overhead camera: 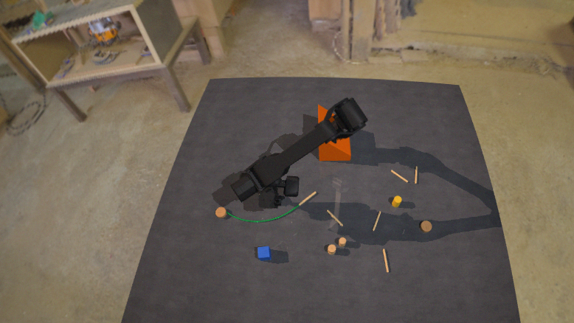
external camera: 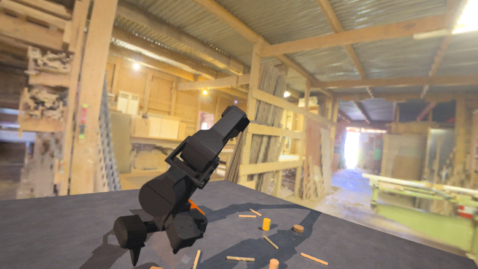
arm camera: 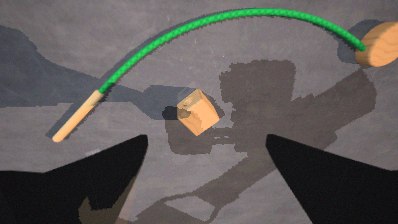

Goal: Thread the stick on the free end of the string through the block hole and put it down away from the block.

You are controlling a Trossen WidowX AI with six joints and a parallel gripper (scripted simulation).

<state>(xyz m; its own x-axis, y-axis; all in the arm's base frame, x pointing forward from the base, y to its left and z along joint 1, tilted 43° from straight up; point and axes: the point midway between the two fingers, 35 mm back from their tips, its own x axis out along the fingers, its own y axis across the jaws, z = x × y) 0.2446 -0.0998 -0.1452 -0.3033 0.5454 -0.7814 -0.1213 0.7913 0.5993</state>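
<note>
Right now the wooden block is 50 mm below my gripper tip. Round my gripper tip: blue cube: 200 mm ahead, 20 mm to the left, 40 mm below; then thin wooden stick: 10 mm behind, 110 mm to the left, 60 mm below; then round wooden button: 80 mm ahead, 180 mm to the right, 50 mm below.
</note>
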